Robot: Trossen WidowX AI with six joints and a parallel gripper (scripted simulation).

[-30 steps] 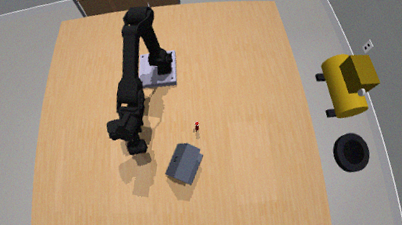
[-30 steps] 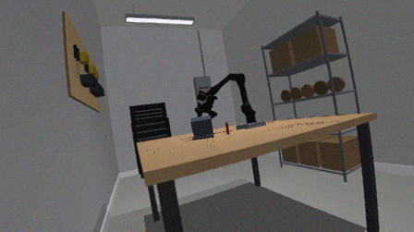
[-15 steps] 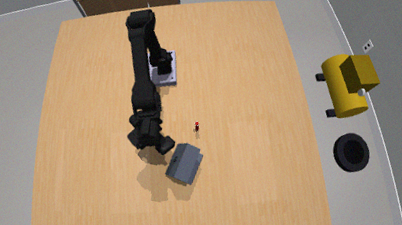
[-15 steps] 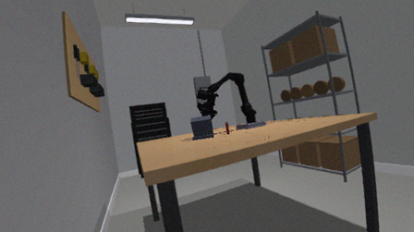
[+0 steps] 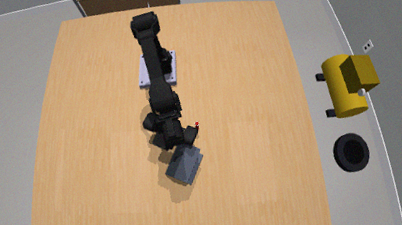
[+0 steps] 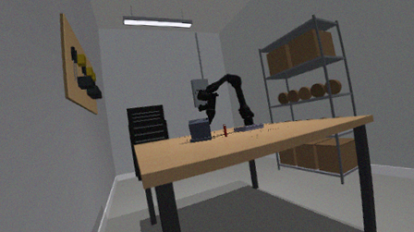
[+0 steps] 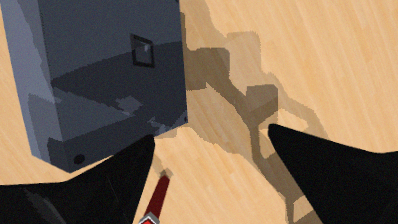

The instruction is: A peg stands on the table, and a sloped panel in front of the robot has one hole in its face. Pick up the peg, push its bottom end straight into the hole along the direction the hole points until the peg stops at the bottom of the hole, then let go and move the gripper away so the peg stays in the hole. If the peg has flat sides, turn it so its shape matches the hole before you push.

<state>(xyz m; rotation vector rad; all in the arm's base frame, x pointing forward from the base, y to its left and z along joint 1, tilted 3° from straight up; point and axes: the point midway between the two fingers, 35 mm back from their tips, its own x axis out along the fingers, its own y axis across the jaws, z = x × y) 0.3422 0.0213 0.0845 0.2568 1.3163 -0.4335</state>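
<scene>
Right now the red peg is 50 mm behind my gripper tip, 100 mm to the left of it and 40 mm below it. The rest, counted from my gripper tip: grey sloped panel (90 mm ahead, 30 mm to the left, 20 mm below).
</scene>
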